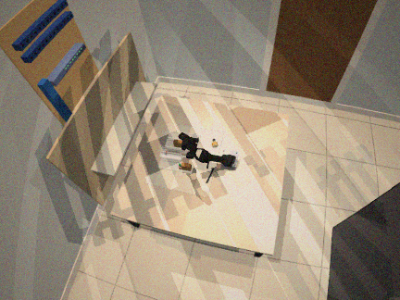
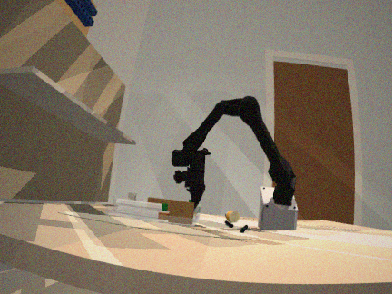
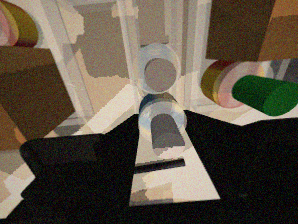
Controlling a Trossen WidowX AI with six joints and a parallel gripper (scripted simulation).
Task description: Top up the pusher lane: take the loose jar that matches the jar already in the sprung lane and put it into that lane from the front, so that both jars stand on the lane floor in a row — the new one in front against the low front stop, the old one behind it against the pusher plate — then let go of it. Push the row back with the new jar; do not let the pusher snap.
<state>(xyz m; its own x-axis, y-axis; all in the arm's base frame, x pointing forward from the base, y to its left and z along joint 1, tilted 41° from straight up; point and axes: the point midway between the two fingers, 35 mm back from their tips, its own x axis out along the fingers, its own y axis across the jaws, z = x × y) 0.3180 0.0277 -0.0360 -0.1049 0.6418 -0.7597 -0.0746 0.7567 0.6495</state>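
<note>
My gripper tip is now 140 mm to the right of the jar, 80 mm short of it and 20 mm above it. Also, from my gripper tip: pusher lane 160 mm ahead, 40 mm to the left, 30 mm below.
</note>
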